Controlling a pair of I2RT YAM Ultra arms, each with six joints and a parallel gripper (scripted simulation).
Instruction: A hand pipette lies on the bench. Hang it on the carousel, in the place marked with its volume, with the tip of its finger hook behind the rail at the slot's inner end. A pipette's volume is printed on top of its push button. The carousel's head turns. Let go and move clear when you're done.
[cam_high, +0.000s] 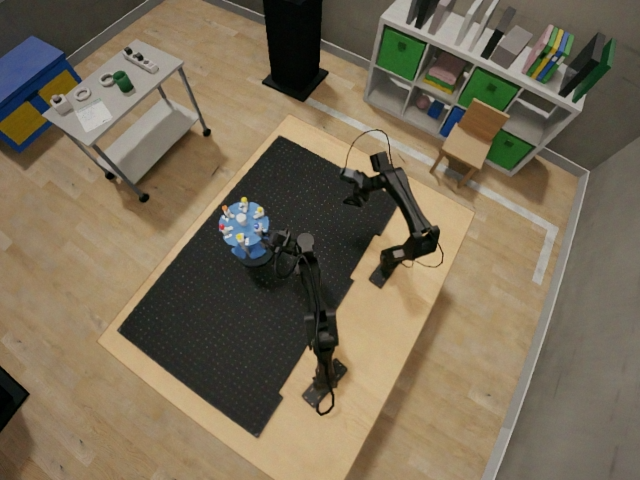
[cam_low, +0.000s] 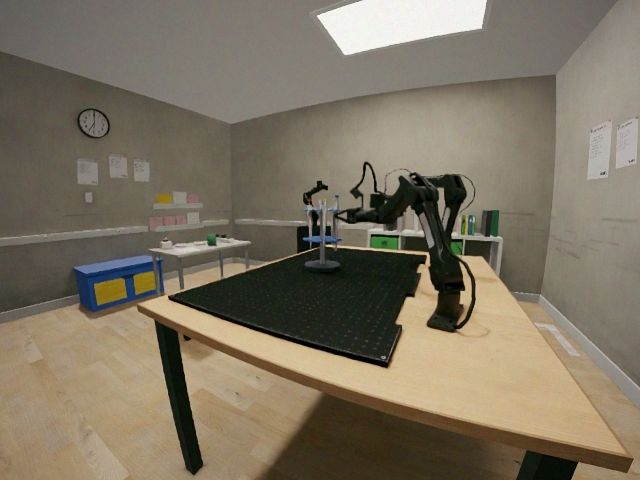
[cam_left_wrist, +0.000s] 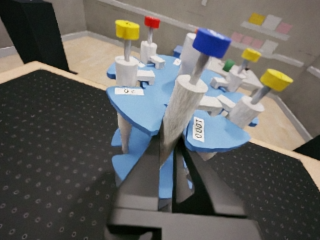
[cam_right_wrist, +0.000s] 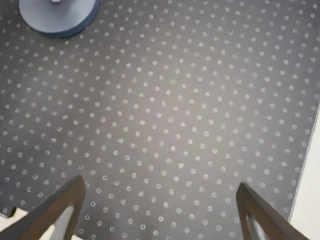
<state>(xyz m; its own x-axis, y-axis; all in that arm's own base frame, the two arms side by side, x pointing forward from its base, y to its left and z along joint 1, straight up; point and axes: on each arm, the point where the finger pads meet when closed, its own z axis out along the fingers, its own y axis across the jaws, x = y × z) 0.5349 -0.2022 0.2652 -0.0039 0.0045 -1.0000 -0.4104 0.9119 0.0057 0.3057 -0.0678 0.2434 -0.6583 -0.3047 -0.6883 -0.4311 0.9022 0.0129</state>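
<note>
My left hand is 1 cm short of the white hand pipette, 1 cm to the left of it and 3 cm above it.
</note>
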